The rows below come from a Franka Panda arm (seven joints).
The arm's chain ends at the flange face. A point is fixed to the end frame.
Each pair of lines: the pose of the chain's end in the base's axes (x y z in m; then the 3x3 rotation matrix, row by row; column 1 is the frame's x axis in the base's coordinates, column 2 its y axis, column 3 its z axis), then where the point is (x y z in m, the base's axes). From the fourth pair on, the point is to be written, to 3 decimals.
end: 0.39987 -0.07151 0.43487; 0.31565 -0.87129 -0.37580; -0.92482 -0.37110 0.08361; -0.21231 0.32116 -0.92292
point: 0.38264 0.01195 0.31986
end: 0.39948 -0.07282 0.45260; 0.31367 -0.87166 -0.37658; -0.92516 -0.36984 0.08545; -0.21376 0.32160 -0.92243
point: 0.38230 0.01081 0.33771
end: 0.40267 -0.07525 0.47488; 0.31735 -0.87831 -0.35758; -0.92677 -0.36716 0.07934; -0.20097 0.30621 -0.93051
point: 0.38790 0.00760 0.35909
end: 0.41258 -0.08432 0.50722; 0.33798 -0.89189 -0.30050; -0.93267 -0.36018 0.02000; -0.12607 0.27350 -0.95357
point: 0.404 -0.009 0.386
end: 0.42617 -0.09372 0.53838; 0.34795 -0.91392 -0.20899; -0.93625 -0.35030 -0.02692; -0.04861 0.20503 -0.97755
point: 0.429 -0.024 0.413
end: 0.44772 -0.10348 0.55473; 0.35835 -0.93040 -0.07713; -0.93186 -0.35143 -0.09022; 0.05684 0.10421 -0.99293
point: 0.467 -0.041 0.427
